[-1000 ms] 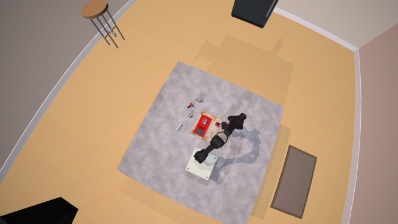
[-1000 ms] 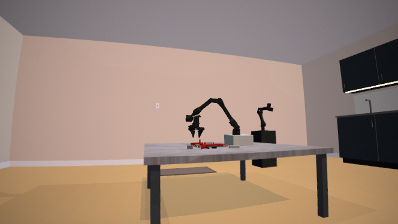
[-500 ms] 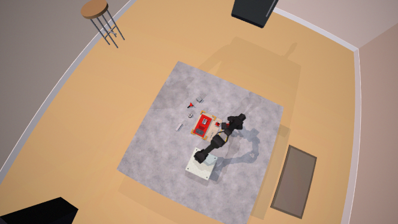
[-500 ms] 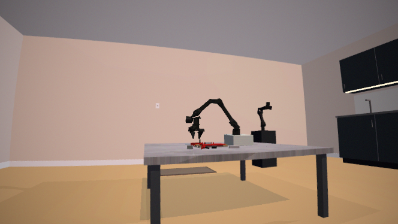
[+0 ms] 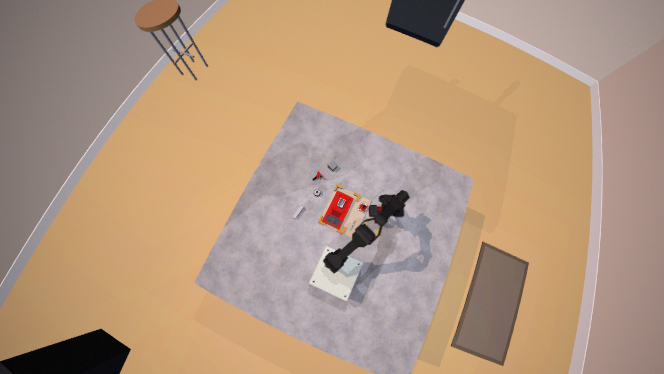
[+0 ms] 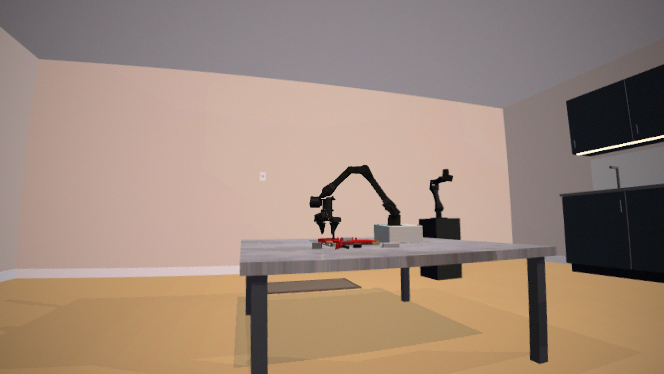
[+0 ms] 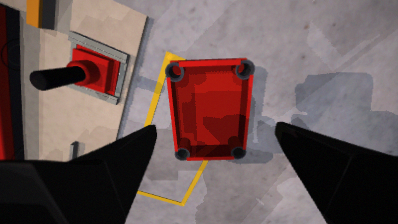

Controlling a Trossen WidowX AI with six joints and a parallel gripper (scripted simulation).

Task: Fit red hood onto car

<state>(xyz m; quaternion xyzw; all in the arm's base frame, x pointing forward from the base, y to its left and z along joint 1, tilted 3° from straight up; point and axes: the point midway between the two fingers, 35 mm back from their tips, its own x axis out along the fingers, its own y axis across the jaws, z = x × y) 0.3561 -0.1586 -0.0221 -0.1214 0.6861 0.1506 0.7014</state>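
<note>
Now: the red hood 40 mm below my gripper tip. The rest, counted from my gripper tip: beige jig plate 210 mm to the left, 60 mm behind, 40 mm below.
</note>
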